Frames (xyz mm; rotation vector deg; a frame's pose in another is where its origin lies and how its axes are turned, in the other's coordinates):
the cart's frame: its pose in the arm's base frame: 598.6 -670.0 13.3 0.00 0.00 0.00
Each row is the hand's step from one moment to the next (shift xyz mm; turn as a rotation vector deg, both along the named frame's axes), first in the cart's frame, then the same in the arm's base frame.
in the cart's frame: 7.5 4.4 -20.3 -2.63 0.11 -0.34
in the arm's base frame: 7.5 4.4 -20.3 -2.63 0.11 -0.34
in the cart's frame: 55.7 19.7 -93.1 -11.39 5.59 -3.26
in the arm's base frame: 55.7 19.7 -93.1 -11.39 5.59 -3.26
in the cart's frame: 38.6 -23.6 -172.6 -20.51 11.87 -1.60
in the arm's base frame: 38.6 -23.6 -172.6 -20.51 11.87 -1.60
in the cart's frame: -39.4 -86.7 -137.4 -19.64 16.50 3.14
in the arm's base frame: -39.4 -86.7 -137.4 -19.64 16.50 3.14
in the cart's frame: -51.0 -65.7 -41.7 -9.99 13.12 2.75
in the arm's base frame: -51.0 -65.7 -41.7 -9.99 13.12 2.75
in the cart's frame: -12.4 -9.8 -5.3 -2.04 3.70 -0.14
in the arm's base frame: -12.4 -9.8 -5.3 -2.04 3.70 -0.14
